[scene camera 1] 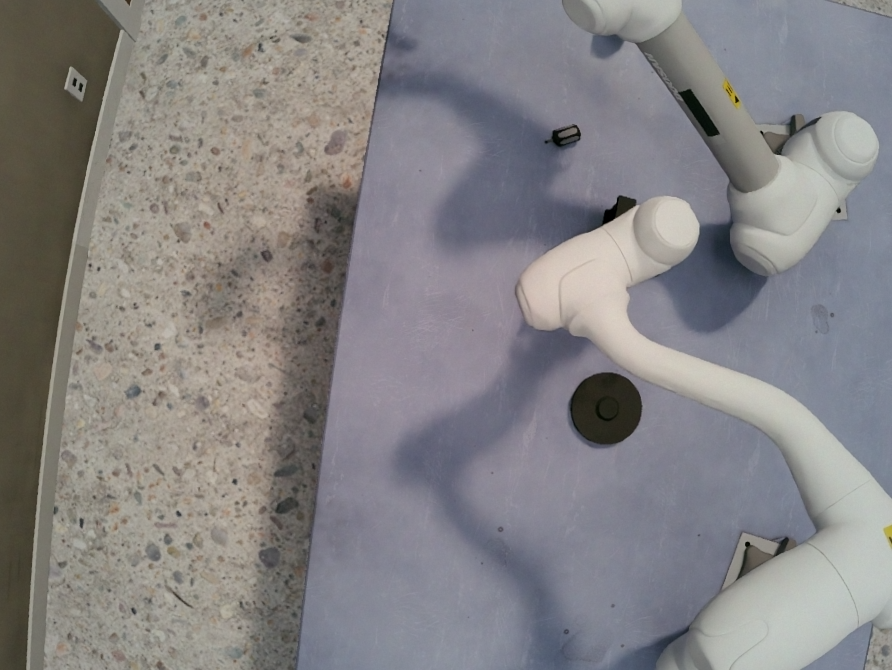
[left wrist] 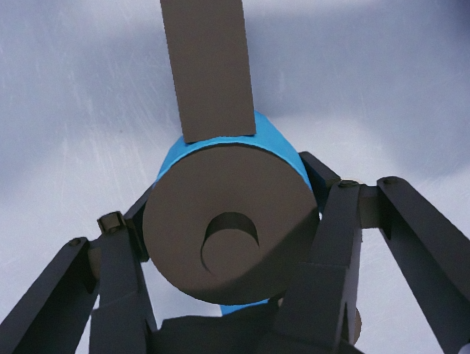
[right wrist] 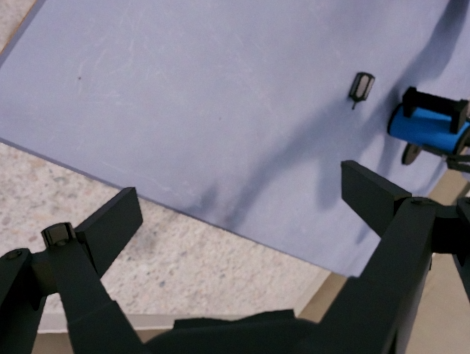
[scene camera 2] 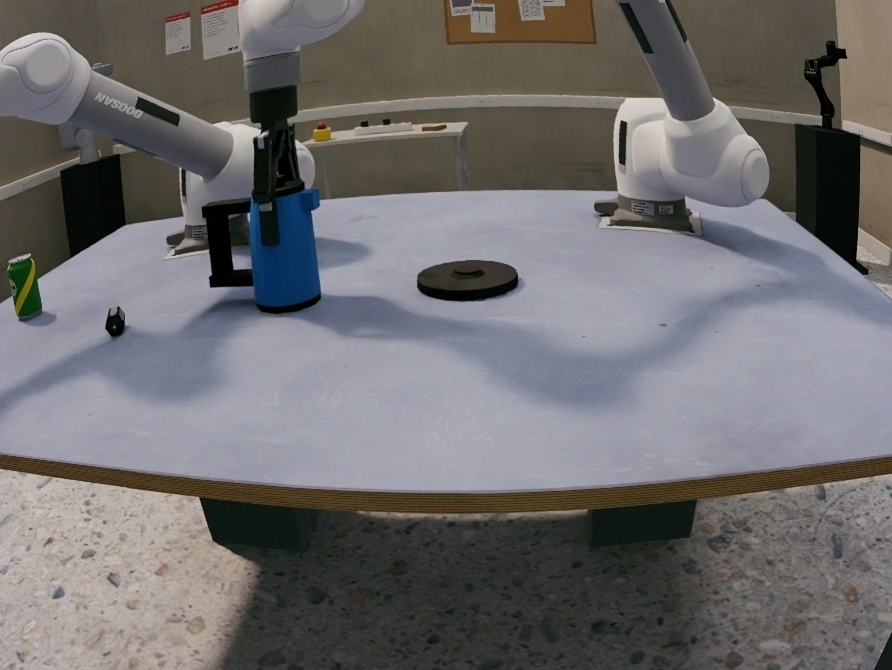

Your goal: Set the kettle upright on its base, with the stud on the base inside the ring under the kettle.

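Note:
The blue kettle (scene camera 2: 286, 259) (left wrist: 230, 185) (right wrist: 425, 129) with a black lid and handle stands upright on the table, beside its base. In scene camera 1 the left arm hides most of it. The round black base (scene camera 1: 587, 425) (scene camera 2: 436, 284) (right wrist: 411, 154) lies flat, with its stud (scene camera 1: 607, 408) (scene camera 2: 467, 271) facing up. The ring under the kettle is hidden. My left gripper (scene camera 2: 277, 216) (left wrist: 232, 183) points down and is shut on the kettle's upper body, one finger on each side. My right gripper (right wrist: 238, 192) is open and empty, high above the table's edge.
A small dark hexagonal object (scene camera 1: 566, 135) (scene camera 2: 115, 321) (right wrist: 361, 87) lies near the kettle's handle side. A green can (scene camera 2: 25, 286) stands at the far left in scene camera 2. The right arm (scene camera 1: 710, 108) (scene camera 2: 158, 122) reaches past the kettle's handle side.

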